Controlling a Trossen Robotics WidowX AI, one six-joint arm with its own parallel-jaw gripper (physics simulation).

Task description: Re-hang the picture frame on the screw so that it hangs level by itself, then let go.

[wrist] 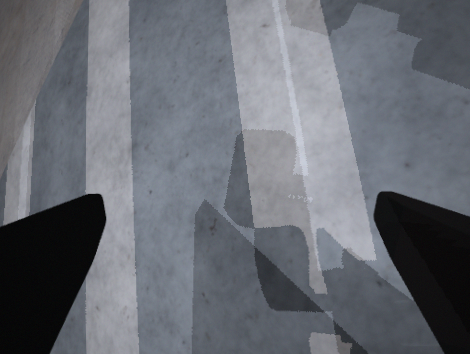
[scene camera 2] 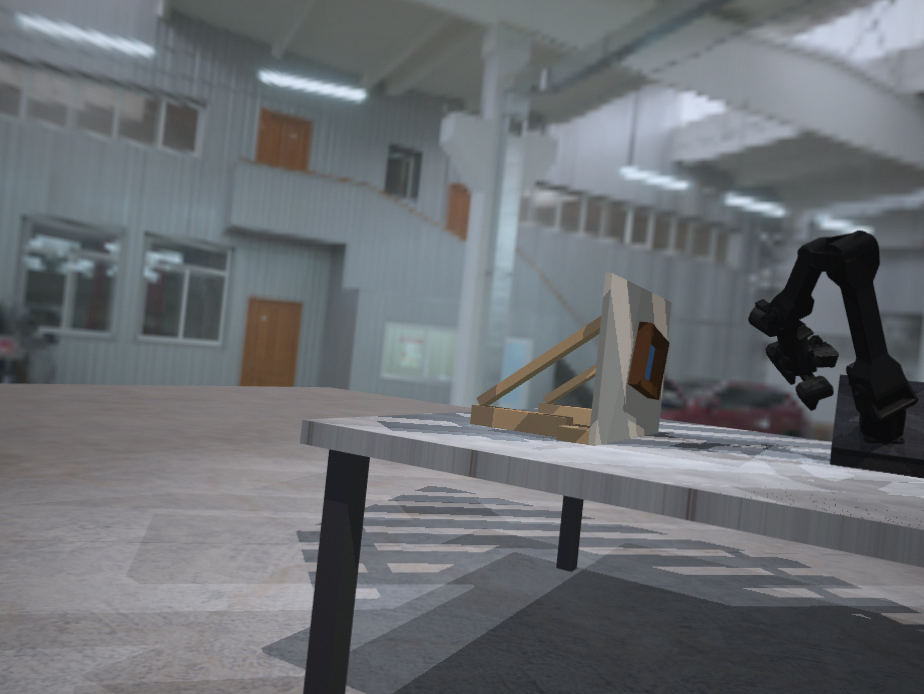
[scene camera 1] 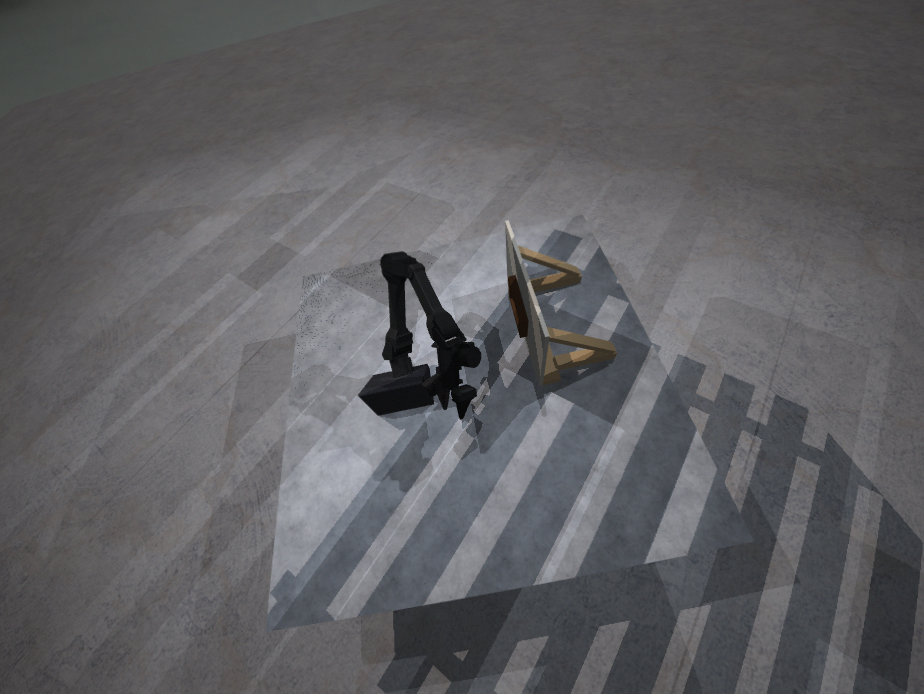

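Pixels of known places: gripper, fingertip midpoint: [wrist: 241, 206] [scene camera 1: 453, 414]; arm's base at its link origin: [scene camera 2: 882, 429] [scene camera 1: 402, 373].
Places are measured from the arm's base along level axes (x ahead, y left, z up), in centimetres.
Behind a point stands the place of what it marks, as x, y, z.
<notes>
The picture frame [scene camera 1: 516, 306] {41.2, 2.6, 13.8} [scene camera 2: 638, 362] {43.8, 14.6, 7.9} is brown with a blue picture inside. It is on the front face of the pale upright board [scene camera 1: 513, 253] {46.1, 18.9, 19.4} [scene camera 2: 614, 373] {46.6, 23.2, 5.3}, and its edges look tilted against the board's edges in scene camera 2. The screw cannot be made out. My gripper [scene camera 1: 454, 410] {12.8, -21.1, 4.4} [scene camera 2: 802, 394] {12.8, -21.1, 4.4} [wrist: 241, 206] {12.8, -21.1, 4.4} is open and empty. It points down above the table, on the frame's side of the board and well apart from both. In the wrist view the fingers stand wide over bare tabletop; the picture frame does not show there.
Two wooden braces [scene camera 1: 586, 343] {58.1, -12.9, 5.9} [scene camera 2: 537, 364] {61.0, 24.9, 5.5} support the board from behind. The arm's dark base [scene camera 1: 395, 392] {-2.1, -9.9, 7.1} [scene camera 2: 844, 440] {6.2, 2.1, -2.8} stands on the table [scene camera 1: 336, 478] {-28.9, -25.2, -7.6} [scene camera 2: 522, 475] {51.3, 59.7, -10.0} [wrist: 185, 100] {10.5, -38.5, -7.6} in front of the board. Striped shadows cross the tabletop, and its edge shows at the upper left in the wrist view.
</notes>
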